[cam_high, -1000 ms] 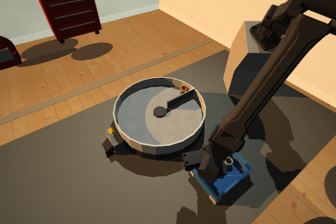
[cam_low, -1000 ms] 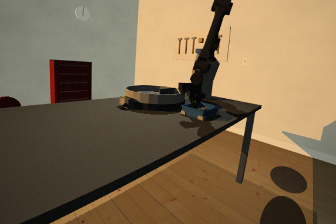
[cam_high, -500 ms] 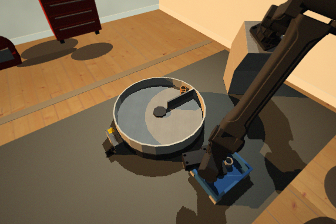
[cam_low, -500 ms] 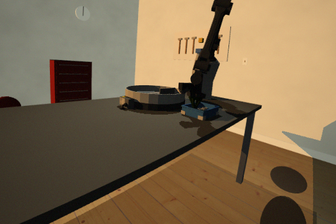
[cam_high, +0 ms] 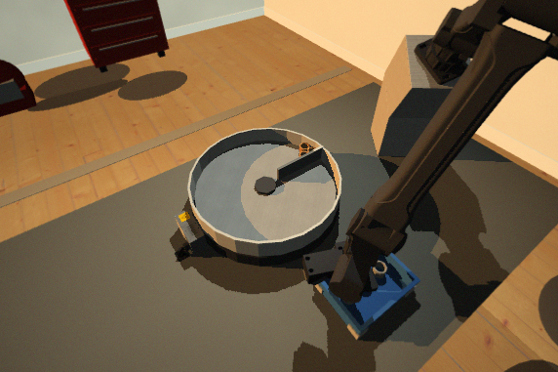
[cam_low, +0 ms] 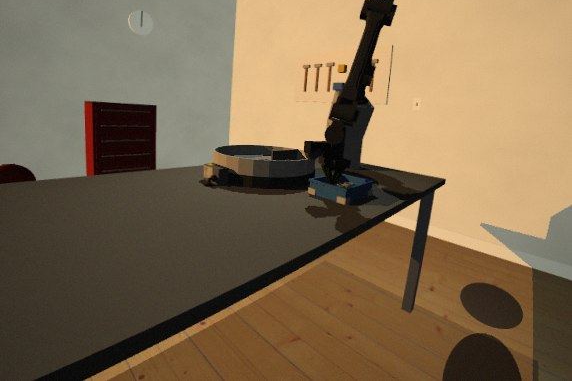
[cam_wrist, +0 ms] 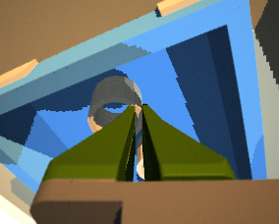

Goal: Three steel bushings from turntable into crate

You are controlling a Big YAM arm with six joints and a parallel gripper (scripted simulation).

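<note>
Now: the blue crate 5 cm behind my hand and 1 cm below it. Round my hand: round turntable (7 cm ahead, 34 cm to the right, 1 cm above).
</note>
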